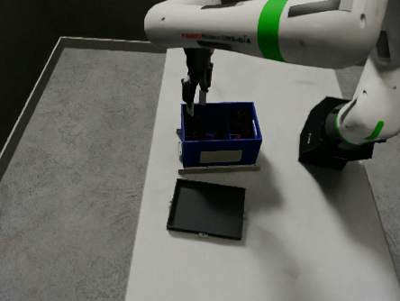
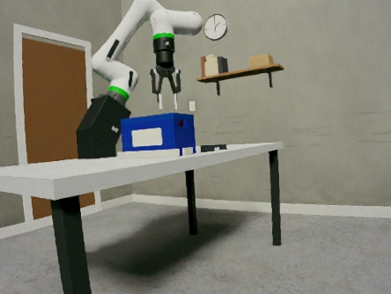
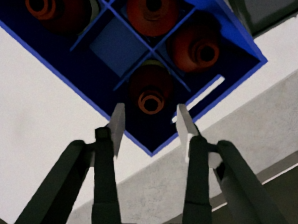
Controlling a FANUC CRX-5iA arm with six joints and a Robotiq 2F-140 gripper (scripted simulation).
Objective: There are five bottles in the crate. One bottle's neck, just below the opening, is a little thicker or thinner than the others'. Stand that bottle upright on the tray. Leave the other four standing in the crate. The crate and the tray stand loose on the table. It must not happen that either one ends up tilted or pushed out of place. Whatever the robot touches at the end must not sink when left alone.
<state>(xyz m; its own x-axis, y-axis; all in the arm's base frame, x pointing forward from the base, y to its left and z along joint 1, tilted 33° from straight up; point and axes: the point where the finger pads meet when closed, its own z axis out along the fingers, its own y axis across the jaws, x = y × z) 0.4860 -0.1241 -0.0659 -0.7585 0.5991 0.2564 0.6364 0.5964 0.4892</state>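
My hand is 90 mm past the crate, 30 mm to the right of it and 140 mm above it. Round my hand: dark tray 50 mm behind, 300 mm to the left, 210 mm below.
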